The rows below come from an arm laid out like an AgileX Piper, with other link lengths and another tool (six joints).
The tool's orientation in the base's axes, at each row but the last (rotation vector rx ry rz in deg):
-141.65 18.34 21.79
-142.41 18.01 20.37
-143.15 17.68 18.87
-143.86 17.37 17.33
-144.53 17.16 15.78
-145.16 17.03 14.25
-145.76 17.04 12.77
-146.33 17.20 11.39
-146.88 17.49 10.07
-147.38 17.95 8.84
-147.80 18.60 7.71
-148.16 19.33 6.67
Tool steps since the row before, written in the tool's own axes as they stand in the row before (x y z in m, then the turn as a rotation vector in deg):
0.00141 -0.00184 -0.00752 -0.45 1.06 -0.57
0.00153 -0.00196 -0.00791 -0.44 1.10 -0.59
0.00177 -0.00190 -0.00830 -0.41 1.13 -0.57
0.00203 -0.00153 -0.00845 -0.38 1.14 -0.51
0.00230 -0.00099 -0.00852 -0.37 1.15 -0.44
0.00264 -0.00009 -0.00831 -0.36 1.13 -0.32
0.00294 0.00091 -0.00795 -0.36 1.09 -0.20
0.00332 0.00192 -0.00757 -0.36 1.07 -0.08
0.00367 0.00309 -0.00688 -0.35 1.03 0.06
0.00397 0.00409 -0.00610 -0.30 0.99 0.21
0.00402 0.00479 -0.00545 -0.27 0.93 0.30
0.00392 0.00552 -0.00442 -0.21 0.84 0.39
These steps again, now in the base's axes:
0.00335 -0.00329 0.00631 -0.64 -1.11 0.03
0.00345 -0.00338 0.00674 -0.64 -1.16 0.02
0.00358 -0.00361 0.00705 -0.62 -1.18 -0.02
0.00360 -0.00396 0.00702 -0.61 -1.15 -0.08
0.00357 -0.00440 0.00684 -0.61 -1.12 -0.15
0.00349 -0.00501 0.00623 -0.61 -1.04 -0.24
0.00335 -0.00562 0.00546 -0.61 -0.94 -0.32
0.00331 -0.00627 0.00467 -0.61 -0.86 -0.41
0.00320 -0.00690 0.00354 -0.60 -0.75 -0.51
0.00309 -0.00736 0.00244 -0.55 -0.65 -0.62
0.00283 -0.00762 0.00164 -0.51 -0.56 -0.67
0.00242 -0.00770 0.00050 -0.43 -0.45 -0.72

